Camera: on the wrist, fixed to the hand. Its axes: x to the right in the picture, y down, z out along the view.
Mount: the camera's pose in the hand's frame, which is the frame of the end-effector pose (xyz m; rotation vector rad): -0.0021 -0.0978 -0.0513 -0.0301 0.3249 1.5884
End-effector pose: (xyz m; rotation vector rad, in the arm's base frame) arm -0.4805 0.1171 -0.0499 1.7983 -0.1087 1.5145
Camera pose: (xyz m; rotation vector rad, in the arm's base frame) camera -0.4719 0.2153 -0.0998 -1.0516 1.3928 -2.2623
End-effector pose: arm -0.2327 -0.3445 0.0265 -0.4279 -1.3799 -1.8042
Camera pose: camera -0.2957 -0.3831 -0.0556 -0.8521 -0.3941 -0.4985
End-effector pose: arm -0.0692 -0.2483 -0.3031 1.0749 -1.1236 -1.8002
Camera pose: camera -0.0366 -0.2289 -0.4068 0.1587 -1.1401 -0.3499
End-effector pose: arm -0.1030 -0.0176 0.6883 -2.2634 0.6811 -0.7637
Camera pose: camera -0.1134 0.0271 0.7888 -0.9499 2.1500 -0.2374
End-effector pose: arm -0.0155 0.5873 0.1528 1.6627 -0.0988 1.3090
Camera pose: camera 0.0049 0.6735 0.0868 -1.1029 1.3875 -2.5204
